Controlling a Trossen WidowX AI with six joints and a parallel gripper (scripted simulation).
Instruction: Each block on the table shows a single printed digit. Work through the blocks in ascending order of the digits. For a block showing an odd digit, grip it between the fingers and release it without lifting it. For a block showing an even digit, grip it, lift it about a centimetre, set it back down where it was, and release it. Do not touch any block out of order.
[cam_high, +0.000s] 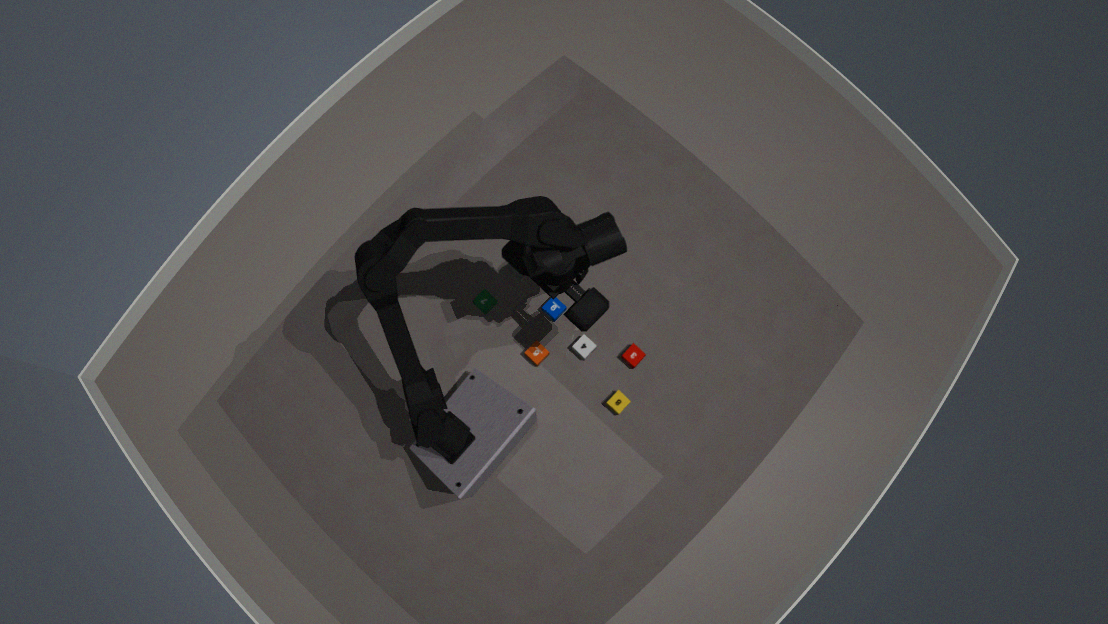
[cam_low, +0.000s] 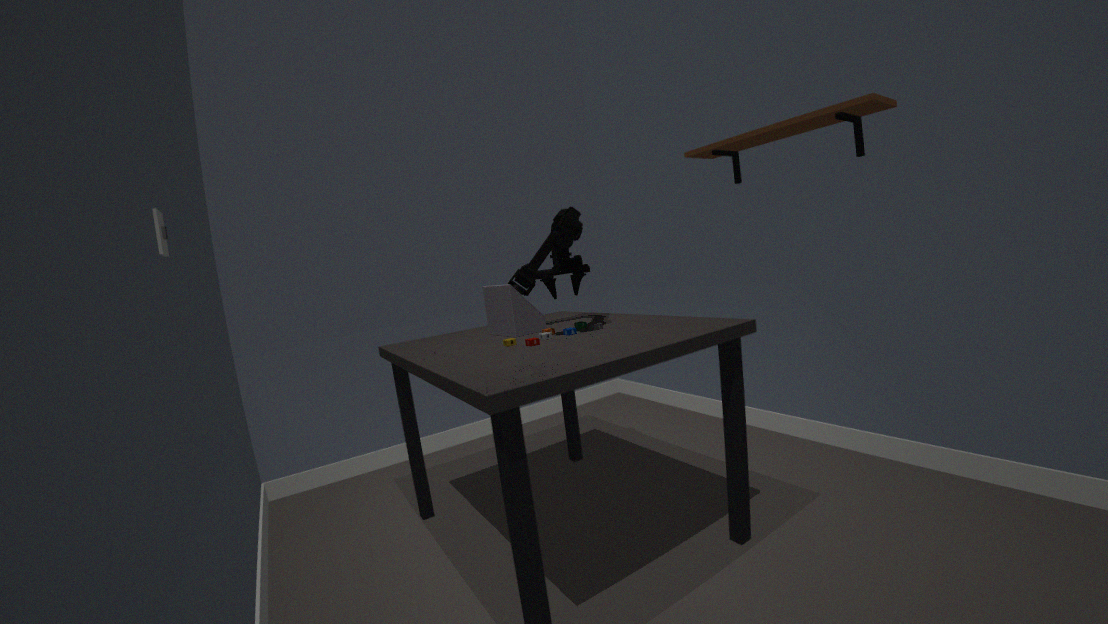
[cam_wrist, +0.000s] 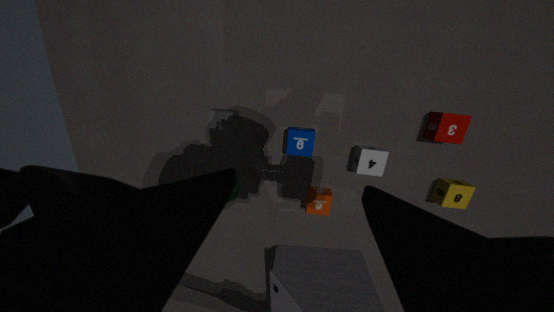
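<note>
My gripper tip is now 170 mm to the left of the red block, 120 mm above it and 30 mm short of it. Also, from my gripper tip: white block (120 mm below, 90 mm to the right, 20 mm behind); yellow block (200 mm to the right, 120 mm below, 60 mm behind); green block (120 mm below, 100 mm to the left, 70 mm behind).
</note>
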